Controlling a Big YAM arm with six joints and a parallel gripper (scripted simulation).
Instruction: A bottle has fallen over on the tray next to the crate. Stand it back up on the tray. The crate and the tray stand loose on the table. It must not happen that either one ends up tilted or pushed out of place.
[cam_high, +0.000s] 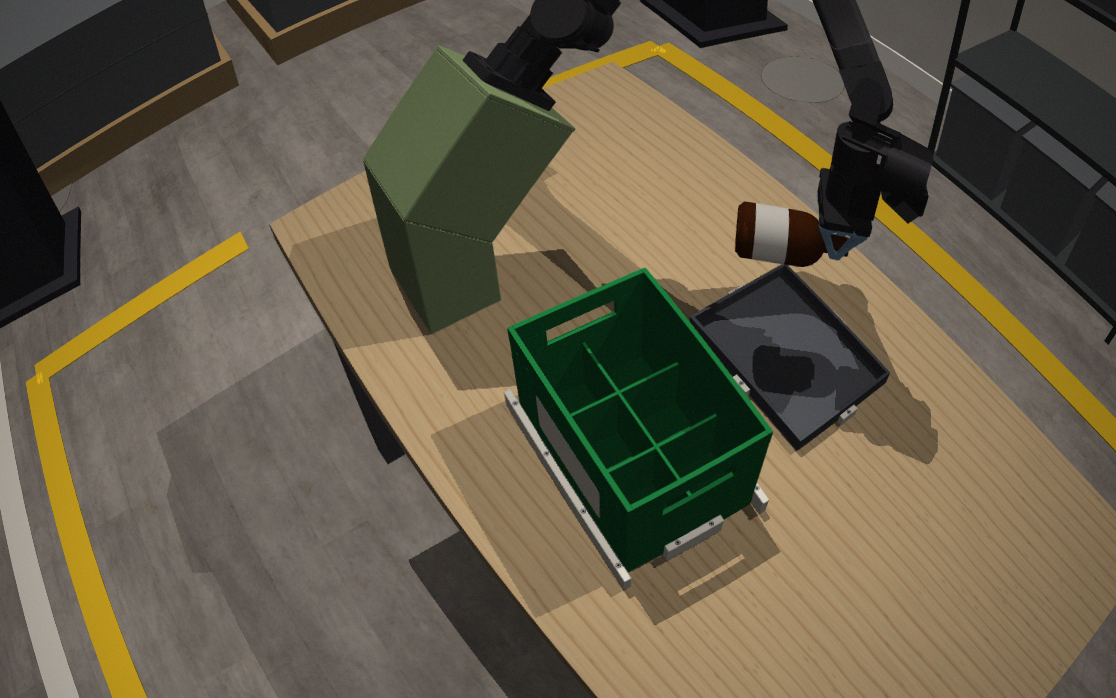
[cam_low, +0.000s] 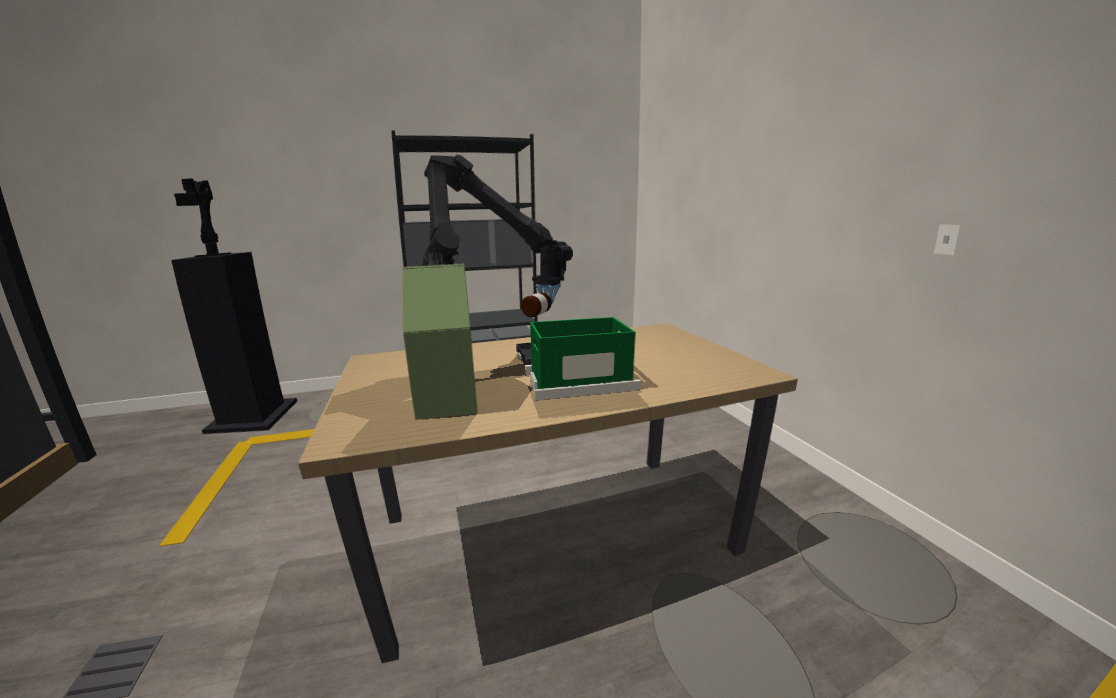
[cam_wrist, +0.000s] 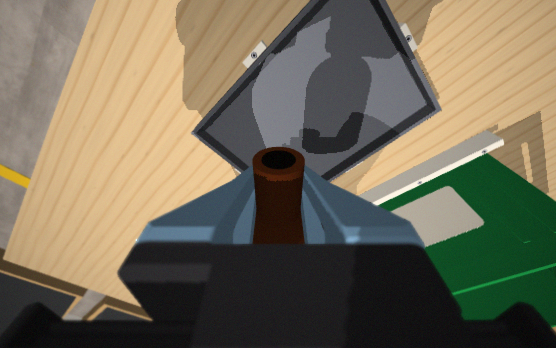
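My gripper is now 5 cm to the left of the brown bottle and 3 cm past it. Round my hand: dark grey tray: 18 cm below, 5 cm to the right, 1 cm ahead; green crate: 33 cm to the right, 11 cm below, 5 cm ahead.
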